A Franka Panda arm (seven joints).
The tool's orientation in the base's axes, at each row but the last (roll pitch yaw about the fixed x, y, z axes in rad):
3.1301 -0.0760 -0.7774
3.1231 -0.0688 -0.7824
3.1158 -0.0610 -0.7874
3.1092 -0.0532 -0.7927
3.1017 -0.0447 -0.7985
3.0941 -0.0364 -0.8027
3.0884 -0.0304 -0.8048
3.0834 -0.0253 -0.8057
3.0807 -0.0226 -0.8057
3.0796 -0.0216 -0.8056
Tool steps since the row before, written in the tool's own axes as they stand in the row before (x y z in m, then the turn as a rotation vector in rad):
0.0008 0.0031 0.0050 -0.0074 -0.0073 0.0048
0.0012 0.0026 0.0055 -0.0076 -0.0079 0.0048
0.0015 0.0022 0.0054 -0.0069 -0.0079 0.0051
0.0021 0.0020 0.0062 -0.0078 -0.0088 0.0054
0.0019 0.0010 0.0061 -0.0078 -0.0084 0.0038
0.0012 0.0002 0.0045 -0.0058 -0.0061 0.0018
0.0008 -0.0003 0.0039 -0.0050 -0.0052 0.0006
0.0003 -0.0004 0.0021 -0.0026 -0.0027 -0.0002
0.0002 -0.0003 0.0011 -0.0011 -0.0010 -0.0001
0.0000 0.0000 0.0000 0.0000 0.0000 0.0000
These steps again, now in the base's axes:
-0.0014 -0.0031 -0.0049 0.0001 0.0101 -0.0054
-0.0008 -0.0030 -0.0054 0.0004 0.0106 -0.0055
-0.0004 -0.0029 -0.0052 0.0009 0.0101 -0.0057
0.0001 -0.0033 -0.0060 0.0009 0.0114 -0.0061
0.0006 -0.0024 -0.0060 0.0006 0.0112 -0.0045
0.0006 -0.0013 -0.0044 0.0003 0.0083 -0.0023
0.0007 -0.0006 -0.0039 0.0003 0.0072 -0.0010
0.0004 -0.0001 -0.0021 0.0002 0.0038 0.0000
0.0003 0.0000 -0.0011 0.0000 0.0015 0.0000
0.0000 0.0000 0.0000 0.0000 0.0000 0.0000

